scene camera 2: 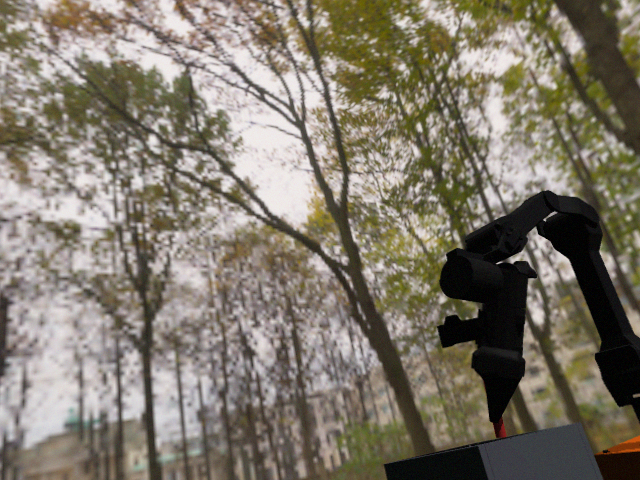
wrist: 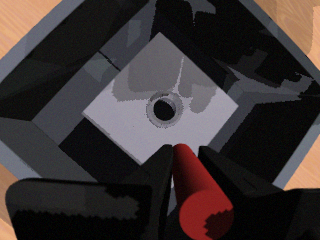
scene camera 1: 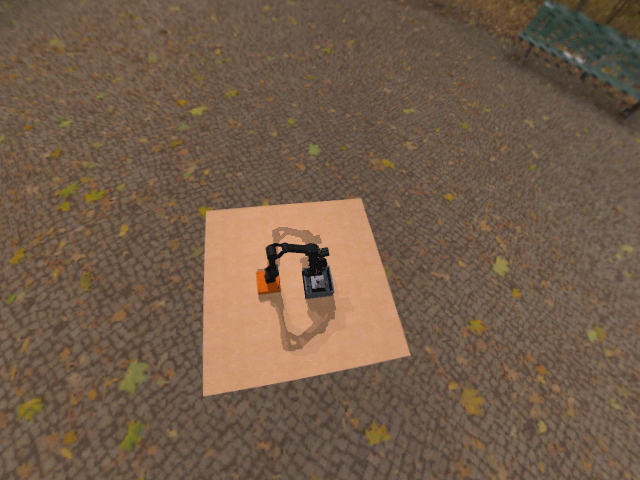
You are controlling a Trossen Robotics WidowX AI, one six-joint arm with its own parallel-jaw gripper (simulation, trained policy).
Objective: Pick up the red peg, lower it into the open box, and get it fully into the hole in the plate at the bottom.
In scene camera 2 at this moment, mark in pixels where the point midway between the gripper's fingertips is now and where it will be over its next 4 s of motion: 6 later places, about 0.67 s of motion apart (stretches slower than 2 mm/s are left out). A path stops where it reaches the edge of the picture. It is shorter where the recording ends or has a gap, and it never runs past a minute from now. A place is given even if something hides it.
The gripper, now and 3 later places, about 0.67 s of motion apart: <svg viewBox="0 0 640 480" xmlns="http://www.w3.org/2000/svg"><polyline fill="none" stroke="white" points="494,421 480,465 457,464 456,453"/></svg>
